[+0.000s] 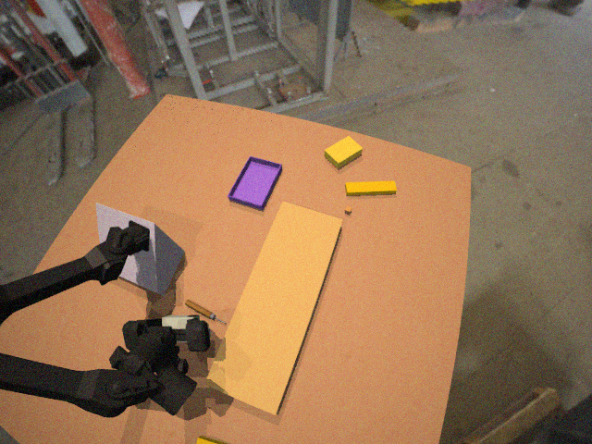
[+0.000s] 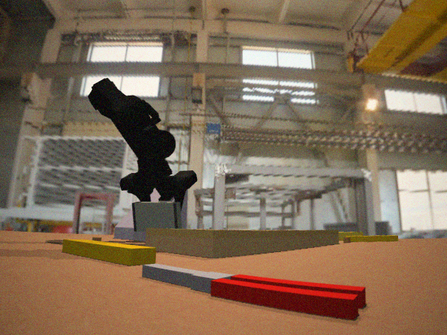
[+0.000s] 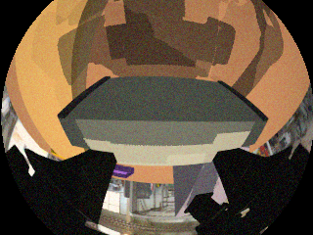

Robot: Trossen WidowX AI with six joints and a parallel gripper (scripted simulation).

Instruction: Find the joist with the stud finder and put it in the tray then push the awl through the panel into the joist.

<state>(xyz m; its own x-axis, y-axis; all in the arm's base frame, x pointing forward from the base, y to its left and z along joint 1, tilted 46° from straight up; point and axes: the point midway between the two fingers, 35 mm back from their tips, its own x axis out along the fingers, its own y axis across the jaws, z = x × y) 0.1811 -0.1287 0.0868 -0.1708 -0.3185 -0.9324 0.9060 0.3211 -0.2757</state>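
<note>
My gripper tip is now 2 cm short of the stud finder. The rest, counted from my gripper tip: yellow block: 21 cm ahead, 67 cm to the left, 6 cm below; then awl: 3 cm ahead, 4 cm to the left, 7 cm below; then purple tray: 2 cm behind, 46 cm to the left, 6 cm below.
</note>
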